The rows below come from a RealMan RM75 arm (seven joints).
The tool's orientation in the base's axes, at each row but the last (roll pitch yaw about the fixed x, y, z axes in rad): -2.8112 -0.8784 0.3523; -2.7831 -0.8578 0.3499; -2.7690 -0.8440 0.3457; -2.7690 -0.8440 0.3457
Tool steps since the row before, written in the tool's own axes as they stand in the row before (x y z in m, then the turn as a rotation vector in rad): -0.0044 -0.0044 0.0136 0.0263 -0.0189 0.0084; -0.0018 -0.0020 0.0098 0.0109 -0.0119 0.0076; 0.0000 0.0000 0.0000 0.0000 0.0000 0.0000; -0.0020 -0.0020 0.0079 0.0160 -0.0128 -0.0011
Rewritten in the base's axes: 0.0027 0.0101 -0.0107 0.0100 0.0256 0.0191; 0.0031 0.0068 -0.0069 0.0041 0.0162 0.0063; 0.0000 0.0000 0.0000 0.0000 0.0000 0.0000; 0.0018 0.0057 -0.0059 0.0021 0.0130 0.0157
